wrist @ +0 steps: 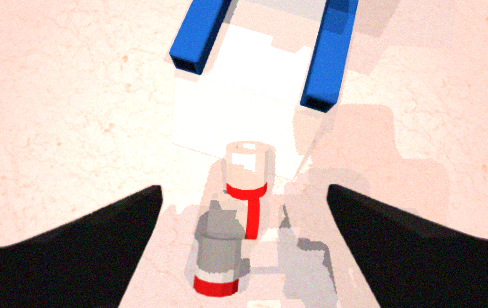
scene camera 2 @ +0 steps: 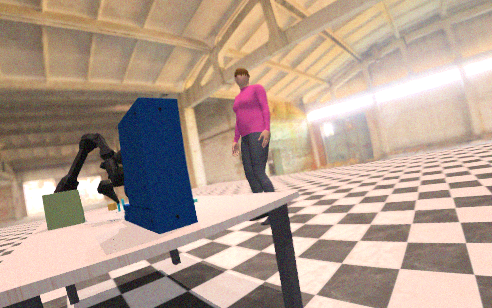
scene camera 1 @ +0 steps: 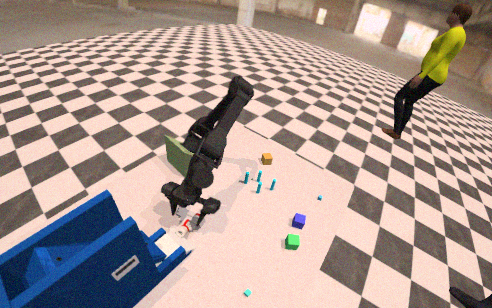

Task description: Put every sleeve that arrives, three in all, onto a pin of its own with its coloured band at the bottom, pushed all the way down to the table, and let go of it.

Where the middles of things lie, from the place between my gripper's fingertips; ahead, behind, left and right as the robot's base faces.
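My hand is 40 mm above the chute ramp (scene camera 1: 174,247), 20 mm short of it and 100 mm to the left of it. The blue dispenser box (scene camera 1: 91,249), for its part, is 100 mm above my hand, and it is 20 mm ahead of my hand and 270 mm to the right.
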